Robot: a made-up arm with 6 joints.
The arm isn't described. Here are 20 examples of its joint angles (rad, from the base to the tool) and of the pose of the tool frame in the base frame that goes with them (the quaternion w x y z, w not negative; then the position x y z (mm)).
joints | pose
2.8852 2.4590 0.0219 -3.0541 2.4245 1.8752 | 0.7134 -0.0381 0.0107 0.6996 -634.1 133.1 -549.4
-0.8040 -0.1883 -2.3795 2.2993 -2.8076 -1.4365 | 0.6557 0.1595 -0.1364 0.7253 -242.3 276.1 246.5
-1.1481 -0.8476 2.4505 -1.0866 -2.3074 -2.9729 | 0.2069 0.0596 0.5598 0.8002 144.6 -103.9 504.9
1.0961 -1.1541 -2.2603 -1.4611 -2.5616 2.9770 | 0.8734 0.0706 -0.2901 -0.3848 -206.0 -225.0 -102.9
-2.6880 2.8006 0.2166 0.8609 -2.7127 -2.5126 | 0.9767 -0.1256 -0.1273 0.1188 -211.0 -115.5 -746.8
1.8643 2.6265 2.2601 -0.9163 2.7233 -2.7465 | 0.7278 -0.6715 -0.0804 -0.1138 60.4 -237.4 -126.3
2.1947 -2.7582 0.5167 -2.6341 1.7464 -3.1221 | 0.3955 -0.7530 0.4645 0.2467 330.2 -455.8 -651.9
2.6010 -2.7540 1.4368 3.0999 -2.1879 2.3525 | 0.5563 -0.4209 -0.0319 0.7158 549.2 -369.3 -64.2
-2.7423 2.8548 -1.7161 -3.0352 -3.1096 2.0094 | 0.2155 0.5817 0.6208 0.4794 -512.6 -256.4 -73.2
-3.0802 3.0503 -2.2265 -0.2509 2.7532 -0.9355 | 0.0261 0.9000 0.3728 0.2243 -418.1 -54.9 19.7
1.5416 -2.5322 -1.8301 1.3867 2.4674 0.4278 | 0.7610 0.4765 -0.4389 0.0337 -80.2 197.5 -386.5
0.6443 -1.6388 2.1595 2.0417 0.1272 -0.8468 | 0.5774 0.0096 0.2353 0.7817 -152.7 -57.4 707.2
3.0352 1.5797 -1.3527 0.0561 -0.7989 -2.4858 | 0.9164 0.0921 0.2668 0.2837 -556.1 25.7 791.2
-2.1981 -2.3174 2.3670 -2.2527 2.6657 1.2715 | 0.0234 -0.2722 0.9288 0.2504 209.5 275.1 350.7
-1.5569 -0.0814 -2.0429 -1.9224 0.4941 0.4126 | 0.2153 0.0909 -0.8903 -0.3909 -6.9 569.3 308.4
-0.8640 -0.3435 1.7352 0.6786 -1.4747 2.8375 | 0.4814 -0.1287 -0.3060 0.8112 243.0 -305.2 788.4
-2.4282 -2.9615 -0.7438 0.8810 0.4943 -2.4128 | 0.1185 0.3751 0.9011 -0.1823 -132.7 -202.2 -831.5
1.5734 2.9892 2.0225 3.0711 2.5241 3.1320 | 0.2077 -0.6588 0.6798 0.2464 -38.9 -416.2 -184.3
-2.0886 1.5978 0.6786 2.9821 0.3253 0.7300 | 0.3677 0.2085 -0.8023 0.4215 -446.8 -866.7 -226.2
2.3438 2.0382 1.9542 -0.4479 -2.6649 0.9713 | 0.2839 0.3487 -0.4909 -0.7462 -90.1 17.0 -380.4
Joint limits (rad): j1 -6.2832..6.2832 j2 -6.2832..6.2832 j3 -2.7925..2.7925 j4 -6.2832..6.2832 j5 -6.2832..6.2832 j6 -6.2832..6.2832
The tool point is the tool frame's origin. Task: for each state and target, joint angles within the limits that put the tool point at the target. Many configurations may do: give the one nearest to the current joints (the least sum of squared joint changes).
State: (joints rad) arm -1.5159 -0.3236 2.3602 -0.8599 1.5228 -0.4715
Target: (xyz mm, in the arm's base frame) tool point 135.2 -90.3 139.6
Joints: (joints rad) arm -0.6085 -0.2377 2.7508 -0.4316 1.5175 -0.4715
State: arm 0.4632 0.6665 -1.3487 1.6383 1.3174 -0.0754
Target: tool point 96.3 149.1 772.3
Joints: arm 0.2865 1.3054 -1.8869 1.7197 1.4994 -0.0754
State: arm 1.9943 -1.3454 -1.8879 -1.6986 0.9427 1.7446
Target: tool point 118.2 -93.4 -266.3
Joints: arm 2.2625 -1.4372 -2.2491 -1.7212 1.0343 1.7446
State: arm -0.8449 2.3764 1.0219 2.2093 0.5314 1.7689
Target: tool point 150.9 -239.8 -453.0
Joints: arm -1.2511 1.6401 1.8532 2.2000 0.5017 1.7689
